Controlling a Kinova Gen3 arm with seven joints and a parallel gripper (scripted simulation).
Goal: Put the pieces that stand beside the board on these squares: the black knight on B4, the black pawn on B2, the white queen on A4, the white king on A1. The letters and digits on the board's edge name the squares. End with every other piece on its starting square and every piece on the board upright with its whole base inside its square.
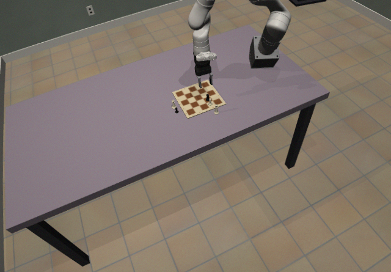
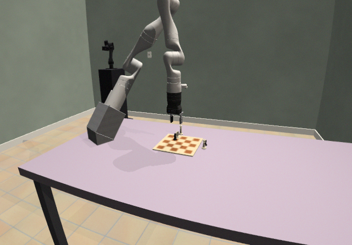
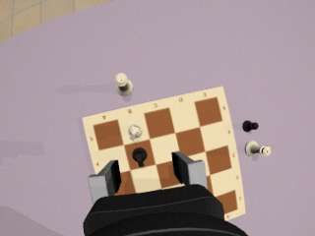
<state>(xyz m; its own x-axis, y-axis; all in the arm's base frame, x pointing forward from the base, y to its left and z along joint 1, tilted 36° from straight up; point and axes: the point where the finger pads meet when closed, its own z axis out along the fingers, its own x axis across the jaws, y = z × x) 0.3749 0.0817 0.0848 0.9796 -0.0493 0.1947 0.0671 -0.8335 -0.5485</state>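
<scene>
Right now my hand is 17 cm short of the black pawn, 3 cm to the right of it and 11 cm above it. Also, from my hand: chessboard 4 cm ahead, 3 cm to the right, 12 cm below; then black knight 1 cm behind, 11 cm below.
</scene>
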